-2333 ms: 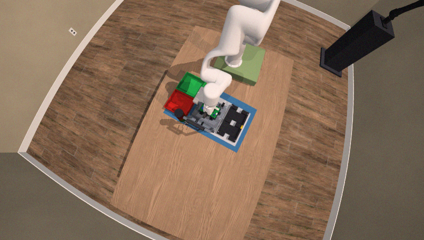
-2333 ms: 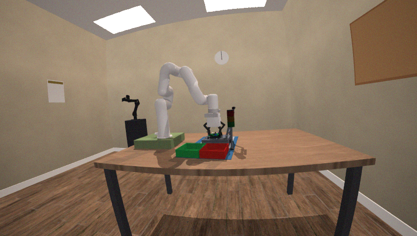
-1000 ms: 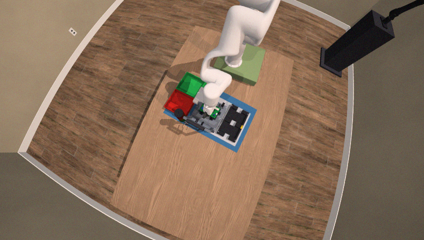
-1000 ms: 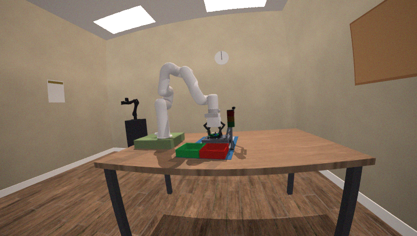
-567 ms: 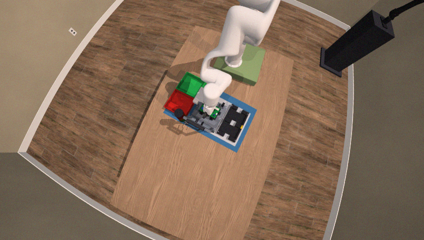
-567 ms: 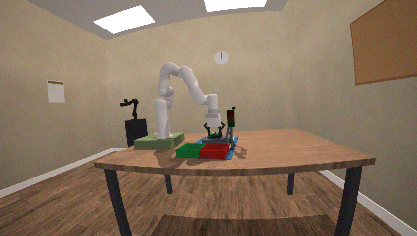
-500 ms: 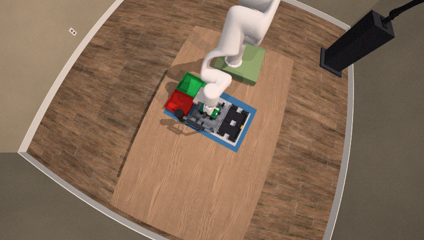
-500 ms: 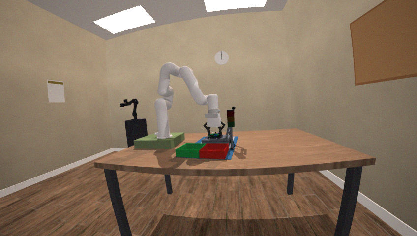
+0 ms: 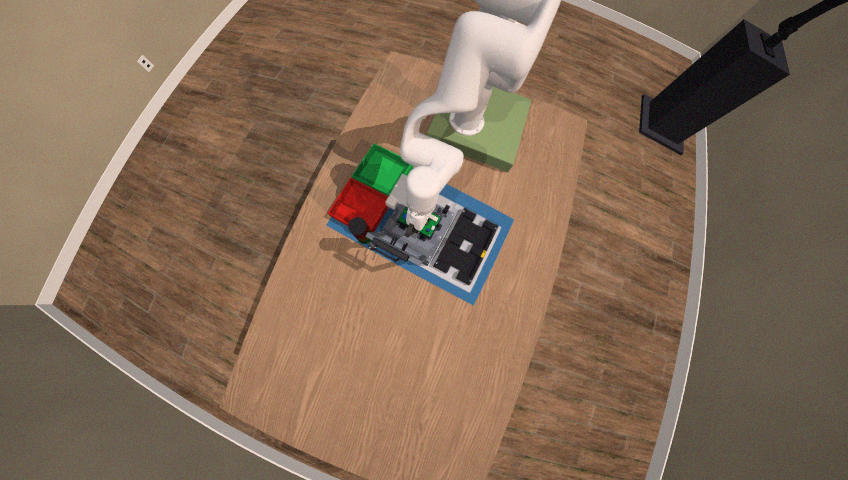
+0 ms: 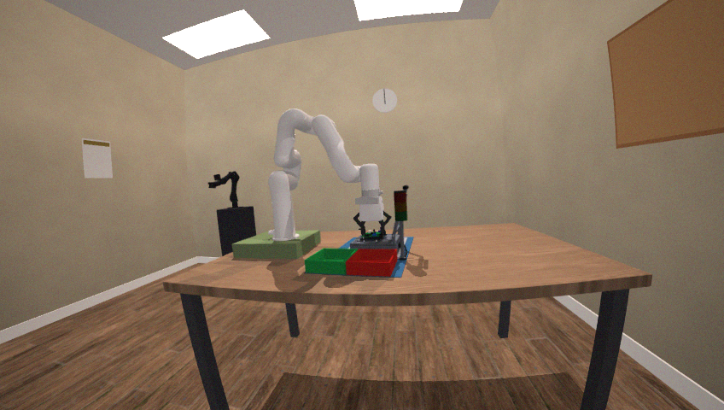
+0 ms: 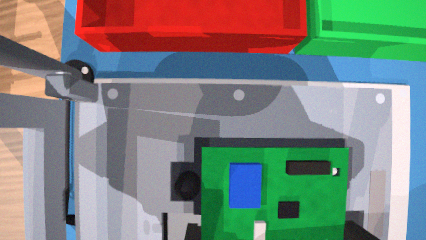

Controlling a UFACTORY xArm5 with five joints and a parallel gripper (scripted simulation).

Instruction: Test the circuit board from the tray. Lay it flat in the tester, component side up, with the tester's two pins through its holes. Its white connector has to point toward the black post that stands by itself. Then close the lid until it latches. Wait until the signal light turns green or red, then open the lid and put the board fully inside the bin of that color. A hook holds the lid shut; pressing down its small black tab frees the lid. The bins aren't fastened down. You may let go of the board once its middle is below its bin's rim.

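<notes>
Right now the green circuit board is right at my hand. Round my hand: clear lid 120 mm ahead, 100 mm above, 10 mm to the right; red bin 200 mm to the right, 70 mm below, 20 mm ahead; green bin 190 mm to the right, 130 mm behind, 70 mm below.
</notes>
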